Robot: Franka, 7 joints.
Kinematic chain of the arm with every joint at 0, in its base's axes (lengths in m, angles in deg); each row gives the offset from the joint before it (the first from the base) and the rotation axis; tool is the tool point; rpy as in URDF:
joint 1: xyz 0 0 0.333 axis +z
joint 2: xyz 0 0 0 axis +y
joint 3: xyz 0 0 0.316 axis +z
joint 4: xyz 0.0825 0 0 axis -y
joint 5: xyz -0.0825 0 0.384 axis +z
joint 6: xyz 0 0 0 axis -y
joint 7: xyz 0.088 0 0 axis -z
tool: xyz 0 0 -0.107 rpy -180 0 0
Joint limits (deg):
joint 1: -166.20..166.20
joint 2: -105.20..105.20
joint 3: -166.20..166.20
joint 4: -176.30..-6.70
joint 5: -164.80..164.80
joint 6: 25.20..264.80
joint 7: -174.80..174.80
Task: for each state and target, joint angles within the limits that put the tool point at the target. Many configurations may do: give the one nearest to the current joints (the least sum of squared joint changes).
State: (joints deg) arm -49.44 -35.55 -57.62 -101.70 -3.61 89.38 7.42
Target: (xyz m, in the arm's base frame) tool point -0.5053 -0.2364 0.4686
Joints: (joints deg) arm -52.28 -45.04 -87.34 -104.28 -9.04 94.68 7.42
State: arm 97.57 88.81 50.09 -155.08 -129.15 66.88 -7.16
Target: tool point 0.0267 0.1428 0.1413
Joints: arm 87.27 47.74 28.81 -176.30 -95.38 34.32 -7.16
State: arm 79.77 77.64 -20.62 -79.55 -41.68 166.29 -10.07
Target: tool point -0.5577 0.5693 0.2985
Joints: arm 123.99 53.99 10.47 -70.25 -44.20 173.73 -10.07
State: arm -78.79 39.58 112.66 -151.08 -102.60 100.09 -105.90
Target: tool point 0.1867 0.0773 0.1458
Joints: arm -75.72 36.40 90.25 -176.30 -92.03 100.71 -105.90
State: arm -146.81 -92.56 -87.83 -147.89 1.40 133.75 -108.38
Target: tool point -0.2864 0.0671 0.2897
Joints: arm -140.95 -85.87 -97.42 -168.68 0.11 127.48 -108.38
